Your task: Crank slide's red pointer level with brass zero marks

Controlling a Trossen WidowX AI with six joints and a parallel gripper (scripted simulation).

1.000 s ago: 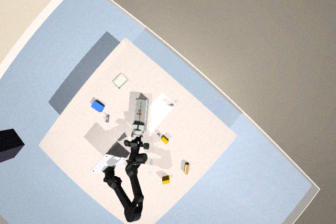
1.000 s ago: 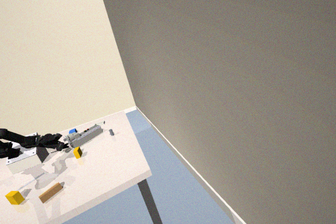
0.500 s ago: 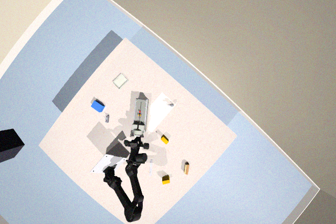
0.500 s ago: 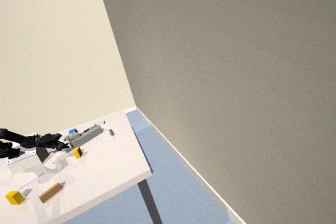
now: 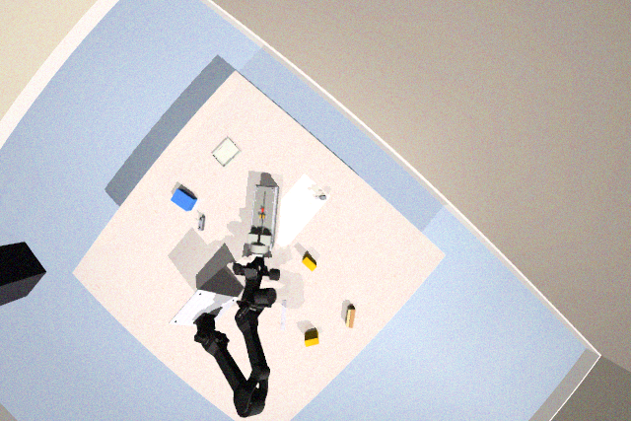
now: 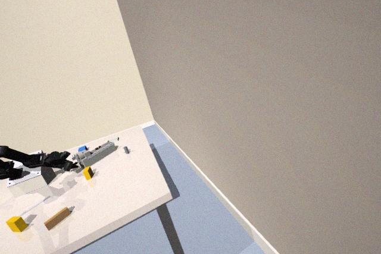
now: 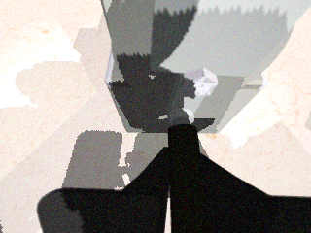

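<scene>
Now: gripper tip 4 cm below the crank. Also, from my gripper tip: blue block: 10 cm behind, 41 cm to the left, 1 cm below; then dark brown crank handle: 1 cm behind, 1 cm to the right, 3 cm above; then red pointer: 14 cm ahead, 12 cm to the left, 5 cm above.
</scene>
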